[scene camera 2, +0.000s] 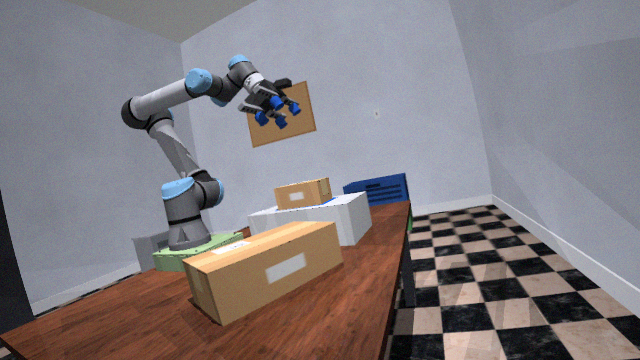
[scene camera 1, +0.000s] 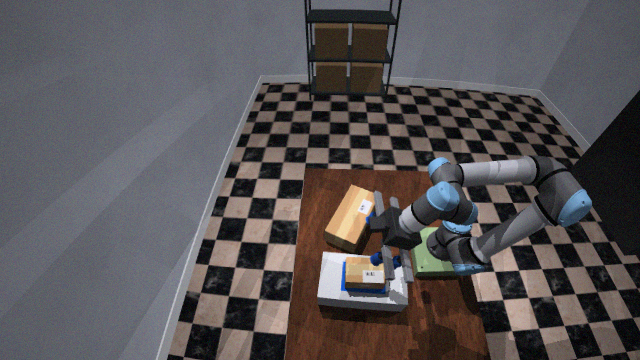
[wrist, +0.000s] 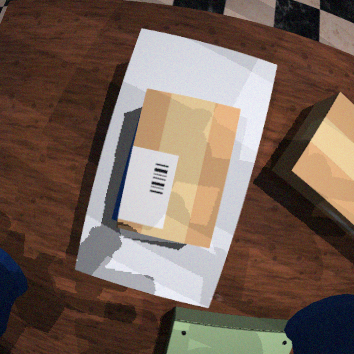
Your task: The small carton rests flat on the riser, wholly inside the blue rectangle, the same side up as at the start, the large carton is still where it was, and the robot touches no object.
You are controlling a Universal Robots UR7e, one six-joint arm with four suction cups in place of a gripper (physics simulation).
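Pixels of known places: hand, its tool point: (scene camera 2: 281, 117) (wrist: 163, 242); arm's base, origin of its link: (scene camera 2: 190, 244) (scene camera 1: 441, 245).
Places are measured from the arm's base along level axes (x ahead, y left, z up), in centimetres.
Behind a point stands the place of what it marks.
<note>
The small carton (scene camera 1: 355, 267) {x 39.0, y 24.8, z 13.3 cm} (scene camera 2: 312, 192) {x 41.3, y 20.7, z 10.0 cm} (wrist: 190, 170) {x 35.1, y 23.5, z 13.3 cm} rests flat, label up, on the white riser (scene camera 1: 331, 275) {x 47.8, y 27.5, z 5.9 cm} (scene camera 2: 357, 215) {x 53.0, y 24.4, z 0.9 cm} (wrist: 190, 60) {x 49.0, y 29.1, z 6.0 cm}. It covers most of the blue rectangle (scene camera 1: 344, 280) {x 42.2, y 28.4, z 6.0 cm} (wrist: 118, 207) {x 26.8, y 30.1, z 6.0 cm}; blue shows along its left and near sides in scene camera 1, and the far edges are hidden. The large carton (scene camera 1: 345, 220) {x 47.8, y -1.4, z 3.9 cm} (scene camera 2: 240, 285) {x 50.2, y -19.0, z -0.4 cm} (wrist: 330, 150) {x 46.4, y 4.8, z 3.9 cm} lies flat on the table beside the riser, apart from it. My gripper (scene camera 1: 384, 239) {x 32.9, y 24.0, z 36.1 cm} (scene camera 2: 278, 113) {x 32.9, y 24.0, z 36.1 cm}, four blue suction cups, is open and hangs well above both cartons, touching neither.
The arm stands on a green base plate (scene camera 1: 425, 271) {x 7.4, y 14.6, z -0.2 cm} (scene camera 2: 165, 261) {x -0.3, y -10.5, z -2.6 cm} (wrist: 220, 342) {x 9.6, y 6.0, z -0.1 cm} beside the riser. A blue crate (scene camera 2: 387, 187) is behind the riser in scene camera 2. A shelf rack (scene camera 1: 352, 16) with boxes stands against the far wall.
</note>
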